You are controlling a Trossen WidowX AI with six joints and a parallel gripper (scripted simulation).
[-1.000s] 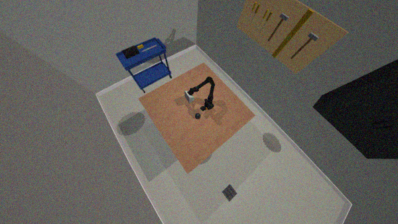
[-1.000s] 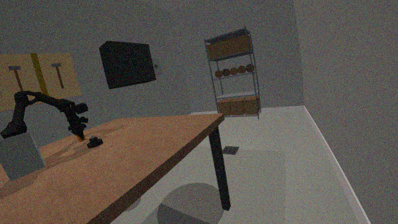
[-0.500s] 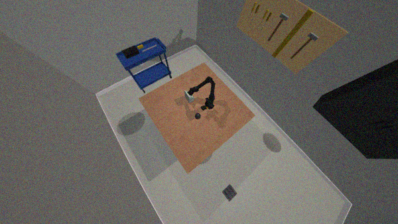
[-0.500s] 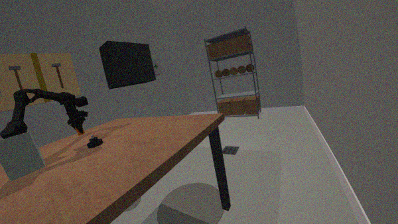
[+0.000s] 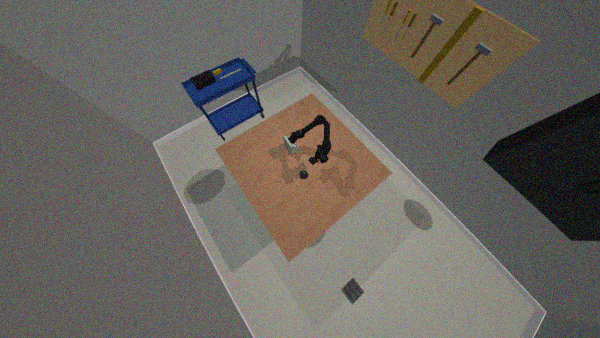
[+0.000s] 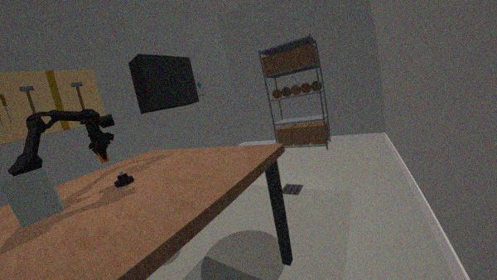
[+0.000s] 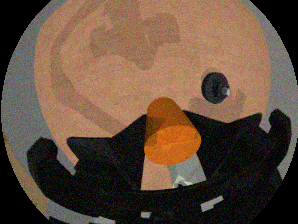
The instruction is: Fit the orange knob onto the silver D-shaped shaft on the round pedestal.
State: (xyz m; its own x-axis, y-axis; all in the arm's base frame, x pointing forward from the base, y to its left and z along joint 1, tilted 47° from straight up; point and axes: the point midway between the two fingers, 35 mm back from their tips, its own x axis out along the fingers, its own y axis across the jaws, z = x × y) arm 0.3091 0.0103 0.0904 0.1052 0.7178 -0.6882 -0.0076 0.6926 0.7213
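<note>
Right now the dark round pedestal is 1 cm ahead of my gripper tip, 16 cm to the right of it and 8 cm below it. From my gripper tip the other things lie so: orange knob: 3 cm above.
</note>
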